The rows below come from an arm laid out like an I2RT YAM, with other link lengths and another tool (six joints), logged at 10 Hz.
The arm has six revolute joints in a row. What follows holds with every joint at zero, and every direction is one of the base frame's.
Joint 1 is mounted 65.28 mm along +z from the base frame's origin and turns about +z.
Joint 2 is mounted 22.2 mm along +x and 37.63 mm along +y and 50.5 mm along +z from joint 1 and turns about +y.
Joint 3 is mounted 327.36 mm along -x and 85.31 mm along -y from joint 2 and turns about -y.
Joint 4 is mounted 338.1 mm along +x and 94.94 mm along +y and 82.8 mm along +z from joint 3 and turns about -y.
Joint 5 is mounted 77.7 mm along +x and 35.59 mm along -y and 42.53 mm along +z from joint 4 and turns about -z.
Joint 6 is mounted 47.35 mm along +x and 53.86 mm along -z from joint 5 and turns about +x.
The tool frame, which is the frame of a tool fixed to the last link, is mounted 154 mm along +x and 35 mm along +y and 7 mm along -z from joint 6; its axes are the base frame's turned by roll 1.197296, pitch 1.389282 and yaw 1.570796 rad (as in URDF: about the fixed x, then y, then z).
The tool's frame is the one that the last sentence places.
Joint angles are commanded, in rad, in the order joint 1, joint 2, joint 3, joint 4, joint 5, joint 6. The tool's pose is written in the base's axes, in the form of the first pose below.
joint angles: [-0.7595, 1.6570, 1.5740, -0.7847, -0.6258, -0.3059]
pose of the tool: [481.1 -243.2 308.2 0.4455 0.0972 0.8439 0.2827]
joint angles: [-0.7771, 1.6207, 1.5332, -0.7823, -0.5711, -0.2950]
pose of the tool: [466.3 -252.4 301.6 0.4417 0.1222 0.8502 0.2592]
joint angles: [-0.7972, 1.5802, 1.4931, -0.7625, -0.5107, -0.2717]
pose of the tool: [452.0 -265.4 299.5 0.4453 0.1497 0.8525 0.2292]
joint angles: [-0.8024, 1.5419, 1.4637, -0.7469, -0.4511, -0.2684]
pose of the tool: [441.3 -272.2 300.6 0.4478 0.1612 0.8569 0.1979]
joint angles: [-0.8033, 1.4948, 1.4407, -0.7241, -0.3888, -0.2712]
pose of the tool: [431.4 -278.0 310.2 0.4570 0.1643 0.8595 0.1595]
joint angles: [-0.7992, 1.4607, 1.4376, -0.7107, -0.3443, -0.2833]
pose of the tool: [425.7 -280.7 323.6 0.4661 0.1584 0.8609 0.1286]
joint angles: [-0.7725, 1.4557, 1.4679, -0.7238, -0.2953, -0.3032]
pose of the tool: [428.7 -277.8 335.7 0.4644 0.1457 0.8672 0.1053]
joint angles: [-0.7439, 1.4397, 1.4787, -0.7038, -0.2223, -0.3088]
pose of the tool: [431.4 -279.4 348.9 0.4706 0.1400 0.8684 0.0693]
